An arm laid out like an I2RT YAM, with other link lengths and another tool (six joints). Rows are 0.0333 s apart.
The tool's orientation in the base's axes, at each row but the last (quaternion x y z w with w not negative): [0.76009, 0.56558, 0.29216, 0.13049]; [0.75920, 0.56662, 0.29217, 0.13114]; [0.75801, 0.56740, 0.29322, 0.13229]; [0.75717, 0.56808, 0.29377, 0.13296]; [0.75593, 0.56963, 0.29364, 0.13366]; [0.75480, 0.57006, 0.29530, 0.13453]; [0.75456, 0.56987, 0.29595, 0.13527]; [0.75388, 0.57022, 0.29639, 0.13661]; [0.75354, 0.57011, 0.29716, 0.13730]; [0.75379, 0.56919, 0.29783, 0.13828]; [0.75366, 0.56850, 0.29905, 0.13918]
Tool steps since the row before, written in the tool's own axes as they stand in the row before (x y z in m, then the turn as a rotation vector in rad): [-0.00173, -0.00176, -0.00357, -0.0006, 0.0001, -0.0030]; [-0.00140, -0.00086, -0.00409, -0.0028, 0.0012, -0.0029]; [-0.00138, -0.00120, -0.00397, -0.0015, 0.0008, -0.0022]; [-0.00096, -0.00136, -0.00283, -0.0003, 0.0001, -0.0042]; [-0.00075, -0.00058, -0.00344, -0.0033, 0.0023, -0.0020]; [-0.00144, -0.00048, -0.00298, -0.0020, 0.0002, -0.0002]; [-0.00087, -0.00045, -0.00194, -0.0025, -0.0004, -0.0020]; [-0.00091, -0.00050, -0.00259, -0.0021, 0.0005, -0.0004]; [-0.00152, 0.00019, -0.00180, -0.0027, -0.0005, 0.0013]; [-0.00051, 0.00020, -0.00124, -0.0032, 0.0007, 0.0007]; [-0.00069, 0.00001, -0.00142, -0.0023, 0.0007, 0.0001]
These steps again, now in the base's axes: [-0.00382, -0.00152, 0.00140, -0.0018, -0.0010, 0.0023]; [-0.00336, -0.00157, 0.00238, -0.0013, -0.0034, 0.0021]; [-0.00355, -0.00143, 0.00210, -0.0010, -0.0020, 0.0017]; [-0.00292, -0.00084, 0.00123, -0.0025, -0.0009, 0.0033]; [-0.00264, -0.00098, 0.00219, 0.0000, -0.0041, 0.0019]; [-0.00241, -0.00160, 0.00167, -0.0003, -0.0020, -0.0003]; [-0.00167, -0.00093, 0.00103, -0.0020, -0.0025, 0.0006]; [-0.00211, -0.00104, 0.00150, -0.0002, -0.0022, 0.0000]; [-0.00120, -0.00173, 0.00108, -0.0001, -0.0022, -0.0021]; [-0.00069, -0.00070, 0.00093, 0.0004, -0.0031, -0.0011]; [-0.00098, -0.00084, 0.00091, 0.0002, -0.0024, -0.0004]
